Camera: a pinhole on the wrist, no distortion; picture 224 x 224 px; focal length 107.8 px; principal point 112.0 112.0 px. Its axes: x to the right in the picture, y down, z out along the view. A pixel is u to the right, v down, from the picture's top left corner.
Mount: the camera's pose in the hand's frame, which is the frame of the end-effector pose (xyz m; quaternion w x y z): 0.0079 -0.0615 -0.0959 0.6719 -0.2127 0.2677 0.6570
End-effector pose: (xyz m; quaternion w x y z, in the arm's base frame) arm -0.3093 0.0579 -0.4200 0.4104 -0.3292 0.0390 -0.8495
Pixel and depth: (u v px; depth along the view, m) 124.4 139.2 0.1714
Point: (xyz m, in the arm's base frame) -0.2409 0.0359 -0.4332
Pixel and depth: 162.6 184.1 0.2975
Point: -0.0371 0.0288 -0.5471
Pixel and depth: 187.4 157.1 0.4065
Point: 0.0606 -0.1183 -0.5966
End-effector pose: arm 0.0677 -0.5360 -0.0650 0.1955 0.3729 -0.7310 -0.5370
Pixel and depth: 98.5 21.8 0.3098
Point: -0.2543 -0.6470 -0.0625
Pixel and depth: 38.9 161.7 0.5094
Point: -0.1812 -0.0573 -0.2201
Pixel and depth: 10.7 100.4 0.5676
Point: -0.4345 -0.2092 -0.4178
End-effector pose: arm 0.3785 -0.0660 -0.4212 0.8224 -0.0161 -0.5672 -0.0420
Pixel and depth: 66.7 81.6 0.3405
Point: 0.1957 -0.0132 -0.2081
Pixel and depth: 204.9 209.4 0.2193
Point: 0.3708 0.1720 -0.5908
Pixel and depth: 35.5 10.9 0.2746
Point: 0.2691 -0.1122 -0.0742
